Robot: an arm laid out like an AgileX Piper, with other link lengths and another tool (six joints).
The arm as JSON. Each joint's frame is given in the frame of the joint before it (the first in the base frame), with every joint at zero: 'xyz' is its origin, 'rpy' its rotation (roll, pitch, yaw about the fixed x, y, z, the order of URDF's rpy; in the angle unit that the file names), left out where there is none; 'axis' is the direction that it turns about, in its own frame. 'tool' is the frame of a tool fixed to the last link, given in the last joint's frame.
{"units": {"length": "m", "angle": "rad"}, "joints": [
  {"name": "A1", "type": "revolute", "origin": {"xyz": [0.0, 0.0, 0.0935]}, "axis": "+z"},
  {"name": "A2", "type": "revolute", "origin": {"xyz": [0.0, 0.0, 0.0]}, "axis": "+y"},
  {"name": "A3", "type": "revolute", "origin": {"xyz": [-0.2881, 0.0, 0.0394]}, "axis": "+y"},
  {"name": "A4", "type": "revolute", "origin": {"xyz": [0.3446, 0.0, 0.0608]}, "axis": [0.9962, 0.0, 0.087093]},
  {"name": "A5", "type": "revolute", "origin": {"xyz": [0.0, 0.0, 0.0]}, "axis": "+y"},
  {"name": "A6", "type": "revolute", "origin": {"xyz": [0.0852, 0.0, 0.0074]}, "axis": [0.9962, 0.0, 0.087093]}
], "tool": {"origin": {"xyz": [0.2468, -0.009, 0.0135], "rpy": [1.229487, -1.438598, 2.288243]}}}
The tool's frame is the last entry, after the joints.
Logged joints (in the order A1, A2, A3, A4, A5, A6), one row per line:
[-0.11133 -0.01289 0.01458 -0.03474 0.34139 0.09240]
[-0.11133 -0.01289 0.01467 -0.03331 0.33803 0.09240]
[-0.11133 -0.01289 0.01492 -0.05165 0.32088 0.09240]
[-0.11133 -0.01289 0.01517 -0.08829 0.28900 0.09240]
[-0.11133 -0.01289 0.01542 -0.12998 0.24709 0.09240]
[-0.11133 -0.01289 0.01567 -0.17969 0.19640 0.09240]
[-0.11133 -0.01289 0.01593 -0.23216 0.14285 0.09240]
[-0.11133 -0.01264 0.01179 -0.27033 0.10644 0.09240]
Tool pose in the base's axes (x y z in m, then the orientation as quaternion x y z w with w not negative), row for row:
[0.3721 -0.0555 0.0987 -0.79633 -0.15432 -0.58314 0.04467]
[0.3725 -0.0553 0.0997 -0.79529 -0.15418 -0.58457 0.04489]
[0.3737 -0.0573 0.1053 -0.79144 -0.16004 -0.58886 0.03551]
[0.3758 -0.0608 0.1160 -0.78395 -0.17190 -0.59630 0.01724]
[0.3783 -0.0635 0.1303 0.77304 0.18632 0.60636 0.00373]
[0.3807 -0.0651 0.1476 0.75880 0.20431 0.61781 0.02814]
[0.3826 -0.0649 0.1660 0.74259 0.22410 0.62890 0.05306]
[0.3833 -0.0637 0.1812 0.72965 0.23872 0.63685 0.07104]
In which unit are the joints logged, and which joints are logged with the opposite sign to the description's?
The joints are logged in radians. Opposite sign: A6.
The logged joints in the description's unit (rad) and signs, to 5 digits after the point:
[-0.11133 -0.01289 0.01458 -0.03474 0.34139 -0.09240]
[-0.11133 -0.01289 0.01467 -0.03331 0.33803 -0.09240]
[-0.11133 -0.01289 0.01492 -0.05165 0.32088 -0.09240]
[-0.11133 -0.01289 0.01517 -0.08829 0.28900 -0.09240]
[-0.11133 -0.01289 0.01542 -0.12998 0.24709 -0.09240]
[-0.11133 -0.01289 0.01567 -0.17969 0.19640 -0.09240]
[-0.11133 -0.01289 0.01593 -0.23216 0.14285 -0.09240]
[-0.11133 -0.01264 0.01179 -0.27033 0.10644 -0.09240]

